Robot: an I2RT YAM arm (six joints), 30 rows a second.
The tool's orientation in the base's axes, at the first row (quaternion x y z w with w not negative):
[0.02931, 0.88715, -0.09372, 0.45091]
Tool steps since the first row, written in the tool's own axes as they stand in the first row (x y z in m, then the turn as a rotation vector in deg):
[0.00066, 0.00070, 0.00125, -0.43, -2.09, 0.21]
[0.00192, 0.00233, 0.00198, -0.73, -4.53, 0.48]
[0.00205, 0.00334, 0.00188, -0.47, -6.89, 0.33]
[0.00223, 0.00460, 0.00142, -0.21, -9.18, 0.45]
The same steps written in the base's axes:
[0.00070, 0.00042, -0.00135, 0.14, -2.08, 0.52]
[0.00076, 0.00184, -0.00301, 0.19, -4.51, 0.95]
[0.00074, 0.00285, -0.00320, -0.40, -6.81, 1.15]
[0.00044, 0.00417, -0.00326, -0.77, -9.08, 1.19]

